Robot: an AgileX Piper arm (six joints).
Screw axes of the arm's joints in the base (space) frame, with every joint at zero. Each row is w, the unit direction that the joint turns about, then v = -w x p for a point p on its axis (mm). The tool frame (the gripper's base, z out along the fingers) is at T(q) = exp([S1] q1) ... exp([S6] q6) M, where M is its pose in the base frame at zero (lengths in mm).
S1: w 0 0 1 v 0 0 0
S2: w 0 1 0 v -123 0 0
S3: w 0 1 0 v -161.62 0 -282.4
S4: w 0.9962 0 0.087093 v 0 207.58 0
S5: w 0 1 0 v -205.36 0 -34.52
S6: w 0.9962 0 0.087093 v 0 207.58 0
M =
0.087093 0 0.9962 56.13
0 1 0 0
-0.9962 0 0.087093 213.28
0 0 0 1
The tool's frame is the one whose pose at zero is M.
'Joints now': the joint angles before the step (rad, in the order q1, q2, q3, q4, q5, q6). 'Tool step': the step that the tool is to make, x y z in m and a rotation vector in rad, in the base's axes. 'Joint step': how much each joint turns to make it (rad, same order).
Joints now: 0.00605 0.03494 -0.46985 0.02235 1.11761 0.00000
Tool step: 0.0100 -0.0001 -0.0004 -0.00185 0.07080 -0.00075
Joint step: 0.00048 0.07079 -0.00008 -0.00203 0.00009 0.00048
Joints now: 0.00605 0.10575 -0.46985 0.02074 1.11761 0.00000
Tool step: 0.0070 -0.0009 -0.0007 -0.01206 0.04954 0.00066
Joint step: 0.00604 0.04972 -0.00010 -0.01284 0.00003 0.00010
